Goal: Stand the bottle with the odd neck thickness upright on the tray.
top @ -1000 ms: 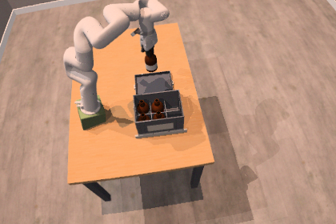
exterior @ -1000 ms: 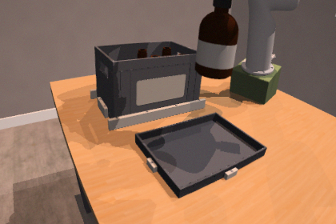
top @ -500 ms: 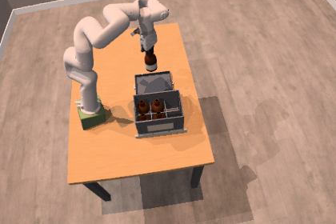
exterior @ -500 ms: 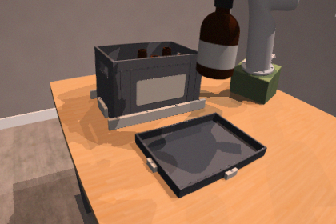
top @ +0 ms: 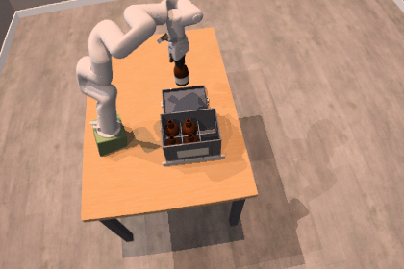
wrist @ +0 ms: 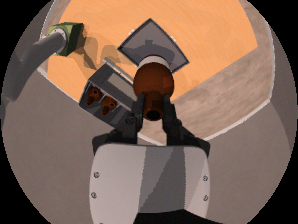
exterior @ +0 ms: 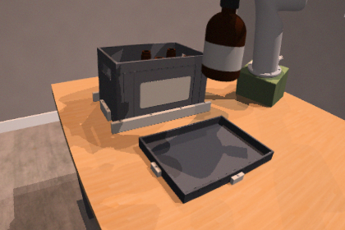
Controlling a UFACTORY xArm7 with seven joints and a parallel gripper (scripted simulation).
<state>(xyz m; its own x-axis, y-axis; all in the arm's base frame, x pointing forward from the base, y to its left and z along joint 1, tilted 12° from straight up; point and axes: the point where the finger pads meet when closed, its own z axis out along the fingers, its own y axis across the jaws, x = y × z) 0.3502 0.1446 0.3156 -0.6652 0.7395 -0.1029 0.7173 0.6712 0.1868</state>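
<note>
My hand is 70 mm above the glass bottle. Round my hand: crate 270 mm to the right, 250 mm below; then dark tray 320 mm below.
</note>
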